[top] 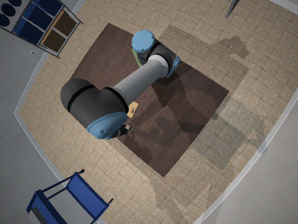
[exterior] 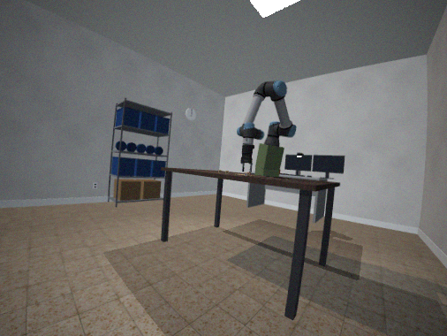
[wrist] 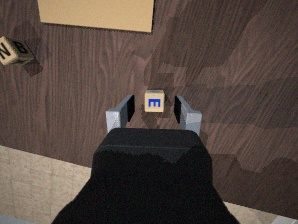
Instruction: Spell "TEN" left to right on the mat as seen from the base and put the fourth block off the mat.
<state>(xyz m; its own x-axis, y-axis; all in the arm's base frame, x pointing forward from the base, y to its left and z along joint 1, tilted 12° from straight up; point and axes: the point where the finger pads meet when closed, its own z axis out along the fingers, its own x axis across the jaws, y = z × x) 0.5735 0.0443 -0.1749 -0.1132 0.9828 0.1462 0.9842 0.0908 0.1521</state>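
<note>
Now: hand 150 mm past the tan mat, 90 mm to the left of it and 40 mm above it. From my hand the other things lie so: N block 190 mm to the right, 40 mm behind, 30 mm below.
</note>
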